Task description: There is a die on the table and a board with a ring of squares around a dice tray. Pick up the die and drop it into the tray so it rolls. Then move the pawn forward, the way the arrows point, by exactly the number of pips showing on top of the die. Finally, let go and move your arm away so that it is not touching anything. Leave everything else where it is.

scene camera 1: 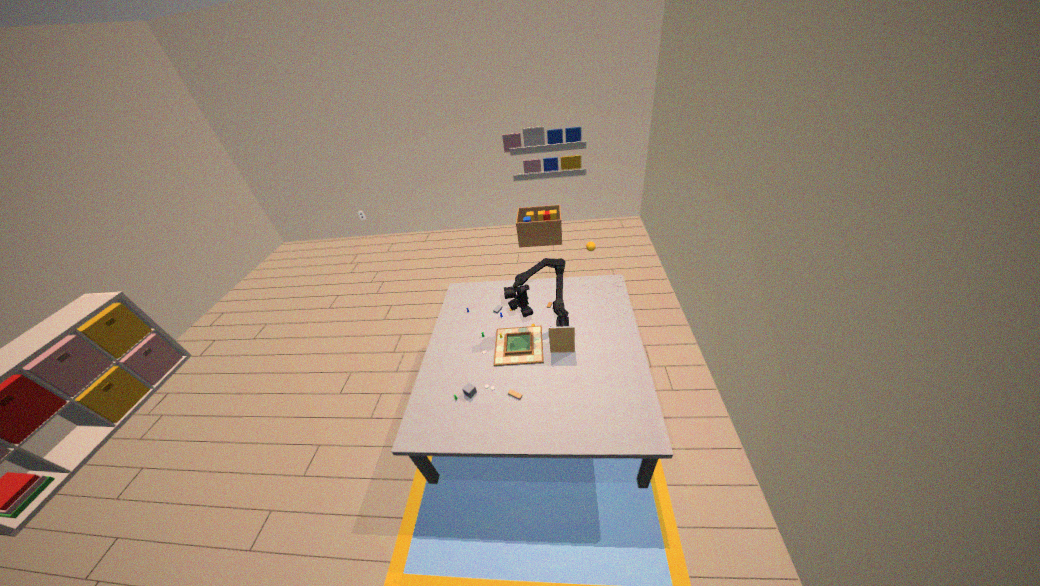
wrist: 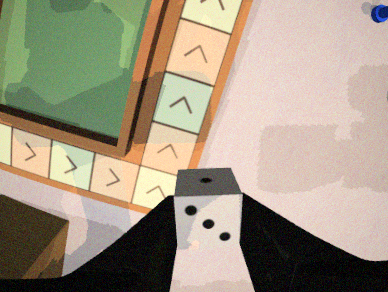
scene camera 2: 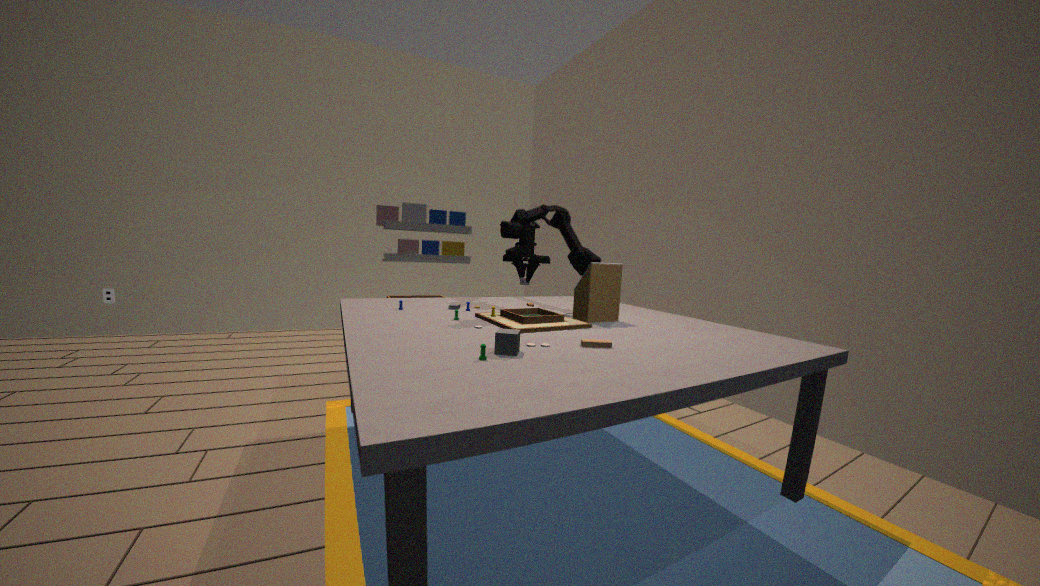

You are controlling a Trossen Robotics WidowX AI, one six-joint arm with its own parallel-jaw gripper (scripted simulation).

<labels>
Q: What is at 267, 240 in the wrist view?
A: My gripper.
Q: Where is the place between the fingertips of my gripper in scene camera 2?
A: At 524, 282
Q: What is my gripper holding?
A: A white die.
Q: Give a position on a white die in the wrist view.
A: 207, 202
</labels>
